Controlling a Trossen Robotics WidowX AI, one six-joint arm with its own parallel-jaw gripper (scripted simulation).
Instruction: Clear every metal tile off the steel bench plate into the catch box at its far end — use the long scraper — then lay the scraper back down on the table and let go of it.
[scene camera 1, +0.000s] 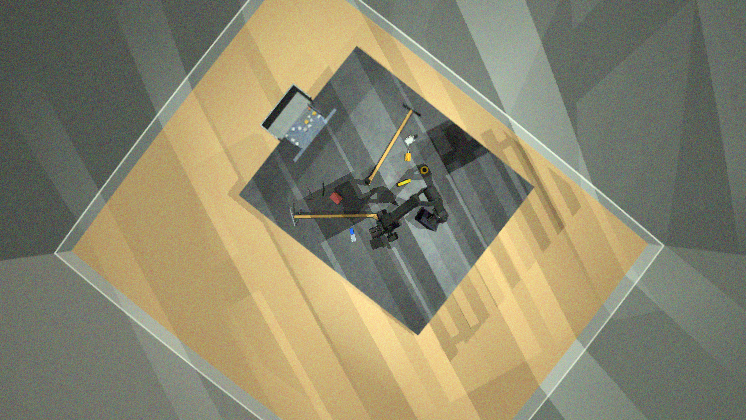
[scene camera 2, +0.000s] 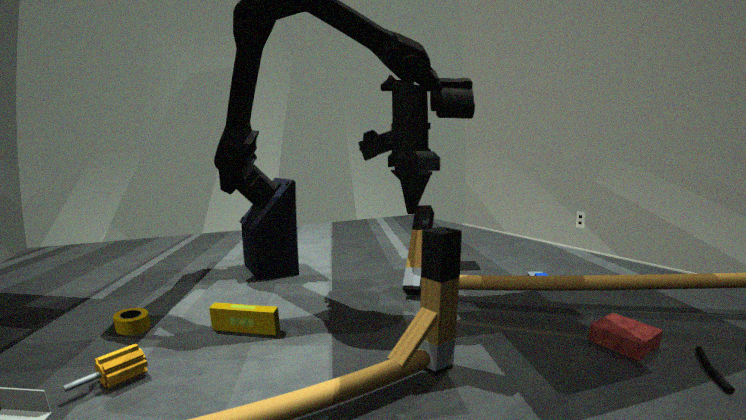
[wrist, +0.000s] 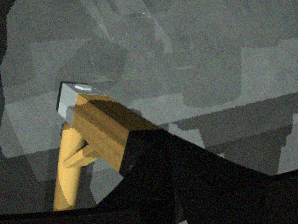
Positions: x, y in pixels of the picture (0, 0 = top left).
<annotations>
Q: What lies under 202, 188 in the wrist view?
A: The gripper.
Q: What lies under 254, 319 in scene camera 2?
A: A yellow level.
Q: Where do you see the gripper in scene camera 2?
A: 410, 213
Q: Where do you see a yellow-handled tool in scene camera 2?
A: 112, 369
</annotations>
